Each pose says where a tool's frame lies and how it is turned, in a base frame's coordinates. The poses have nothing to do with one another.
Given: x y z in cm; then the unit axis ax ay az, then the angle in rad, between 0 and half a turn.
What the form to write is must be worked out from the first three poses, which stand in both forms.
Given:
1: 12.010, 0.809, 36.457, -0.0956, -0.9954, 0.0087, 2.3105
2: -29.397, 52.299, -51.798, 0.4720, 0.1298, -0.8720, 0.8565
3: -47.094, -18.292, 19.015, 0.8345, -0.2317, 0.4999, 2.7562
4: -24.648, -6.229, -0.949, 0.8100, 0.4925, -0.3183, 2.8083
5: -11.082, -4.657, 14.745, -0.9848, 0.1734, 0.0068, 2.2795
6: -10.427, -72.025, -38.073, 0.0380, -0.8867, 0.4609, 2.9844
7: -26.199, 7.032, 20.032, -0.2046, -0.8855, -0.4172, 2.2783
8: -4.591, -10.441, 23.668, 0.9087, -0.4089, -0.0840, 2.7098
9: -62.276, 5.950, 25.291, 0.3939, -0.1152, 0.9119, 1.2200
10: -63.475, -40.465, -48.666, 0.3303, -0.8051, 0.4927, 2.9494
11: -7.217, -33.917, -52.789, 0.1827, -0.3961, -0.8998, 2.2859
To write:
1:
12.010, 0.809, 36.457
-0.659, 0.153, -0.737
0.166, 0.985, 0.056
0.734, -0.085, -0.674

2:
-29.397, 52.299, -51.798
0.732, 0.680, -0.044
-0.638, 0.661, -0.396
-0.240, 0.318, 0.917

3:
-47.094, -18.292, 19.015
0.415, -0.560, 0.717
-0.185, -0.823, -0.537
0.891, 0.091, -0.445

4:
-24.648, -6.229, -0.949
0.331, 0.880, -0.340
0.672, -0.473, -0.570
-0.663, -0.040, -0.748

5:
-11.082, -4.657, 14.745
0.950, -0.287, 0.121
-0.277, -0.601, 0.750
-0.143, -0.746, -0.651

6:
-10.427, -72.025, -38.073
-0.985, -0.139, -0.104
0.005, 0.575, -0.818
0.174, -0.806, -0.565

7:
-26.199, 7.032, 20.032
-0.581, 0.616, -0.532
-0.018, 0.644, 0.765
0.814, 0.454, -0.363

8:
-4.591, -10.441, 23.668
0.667, -0.674, -0.317
-0.744, -0.589, -0.315
0.025, 0.446, -0.895

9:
-62.276, 5.950, 25.291
0.445, -0.886, 0.128
0.827, 0.352, -0.439
0.344, 0.301, 0.889

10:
-63.475, -40.465, -48.666
-0.765, -0.621, 0.169
-0.433, 0.303, -0.849
0.476, -0.723, -0.501

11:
-7.217, -33.917, -52.789
-0.600, 0.560, -0.571
-0.799, -0.396, 0.452
0.027, 0.728, 0.685

